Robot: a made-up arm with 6 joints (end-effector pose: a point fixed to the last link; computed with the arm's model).
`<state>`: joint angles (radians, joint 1 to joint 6).
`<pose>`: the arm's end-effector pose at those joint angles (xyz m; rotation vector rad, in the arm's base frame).
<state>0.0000 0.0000 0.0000 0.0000 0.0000 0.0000</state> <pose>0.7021 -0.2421 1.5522 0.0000 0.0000 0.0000</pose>
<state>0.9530 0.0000 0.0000 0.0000 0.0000 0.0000</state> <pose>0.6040 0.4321 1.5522 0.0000 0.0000 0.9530</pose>
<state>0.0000 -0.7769 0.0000 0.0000 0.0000 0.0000</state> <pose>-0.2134 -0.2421 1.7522 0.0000 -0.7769 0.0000</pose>
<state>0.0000 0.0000 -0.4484 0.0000 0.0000 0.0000</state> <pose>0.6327 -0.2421 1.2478 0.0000 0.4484 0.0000</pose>
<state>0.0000 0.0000 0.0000 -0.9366 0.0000 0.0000</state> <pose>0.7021 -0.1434 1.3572 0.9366 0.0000 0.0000</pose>
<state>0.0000 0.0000 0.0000 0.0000 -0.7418 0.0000</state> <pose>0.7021 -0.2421 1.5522 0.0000 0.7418 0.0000</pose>
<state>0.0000 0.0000 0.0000 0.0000 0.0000 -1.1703</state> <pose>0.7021 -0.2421 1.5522 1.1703 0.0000 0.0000</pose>
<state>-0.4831 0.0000 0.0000 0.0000 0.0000 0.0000</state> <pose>0.5093 -0.5405 1.5522 0.0000 0.0000 -0.4831</pose>
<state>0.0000 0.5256 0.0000 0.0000 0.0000 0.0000</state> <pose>1.1183 -0.2421 1.0625 0.0000 0.5256 0.0000</pose>
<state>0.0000 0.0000 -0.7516 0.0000 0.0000 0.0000</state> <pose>0.5130 -0.2421 1.0728 0.0000 0.7516 0.0000</pose>
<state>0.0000 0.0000 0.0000 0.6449 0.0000 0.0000</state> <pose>0.7021 -0.1935 1.6977 -0.6449 0.0000 0.0000</pose>
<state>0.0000 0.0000 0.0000 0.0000 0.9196 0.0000</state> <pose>0.7021 -0.2421 1.5522 0.0000 -0.9196 0.0000</pose>
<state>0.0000 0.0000 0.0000 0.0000 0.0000 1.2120</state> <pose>0.7021 -0.2421 1.5522 -1.2120 0.0000 0.0000</pose>
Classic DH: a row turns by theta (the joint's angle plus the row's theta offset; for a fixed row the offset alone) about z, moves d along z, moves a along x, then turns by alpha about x. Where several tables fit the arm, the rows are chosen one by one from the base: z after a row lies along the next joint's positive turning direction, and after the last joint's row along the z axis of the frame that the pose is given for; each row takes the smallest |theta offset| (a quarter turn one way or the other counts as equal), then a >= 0, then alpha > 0; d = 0 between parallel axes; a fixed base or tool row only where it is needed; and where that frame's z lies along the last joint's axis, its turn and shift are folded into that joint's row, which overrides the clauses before.
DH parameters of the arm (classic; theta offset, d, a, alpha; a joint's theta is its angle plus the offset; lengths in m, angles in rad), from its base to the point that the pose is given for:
joint 1: 0 0.5337 0 -1.5708
joint 2: -1.5708 0 1.0185 3.1416
joint 3: 0 0 0 -1.5708
joint 4: 0 -0.7021 0 1.5708
joint 5: 0 0.2421 0 -1.5708
joint 6: 1.5708 0 0 1.5708
tool (fixed): -1.5708 0 0 0

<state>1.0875 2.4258 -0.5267 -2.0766 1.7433 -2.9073</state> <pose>-0.1322 0.0005 -0.1588 1.2999 -0.6910 0.0635</pose>
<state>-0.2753 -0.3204 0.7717 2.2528 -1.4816 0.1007</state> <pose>-0.1165 0.1915 2.2101 -0.6785 0.4359 -2.4302</pose>
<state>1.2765 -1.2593 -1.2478 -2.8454 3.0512 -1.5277</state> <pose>-0.2989 -0.1880 0.7833 1.3093 -1.5885 -1.3258</pose>
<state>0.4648 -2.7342 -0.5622 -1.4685 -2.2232 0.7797</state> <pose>-0.5271 -0.2920 0.3138 -1.4756 -0.8385 1.5624</pose>
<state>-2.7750 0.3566 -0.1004 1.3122 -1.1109 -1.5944</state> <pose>-1.0387 -0.3325 1.3884 -0.6282 -0.1223 2.2706</pose>
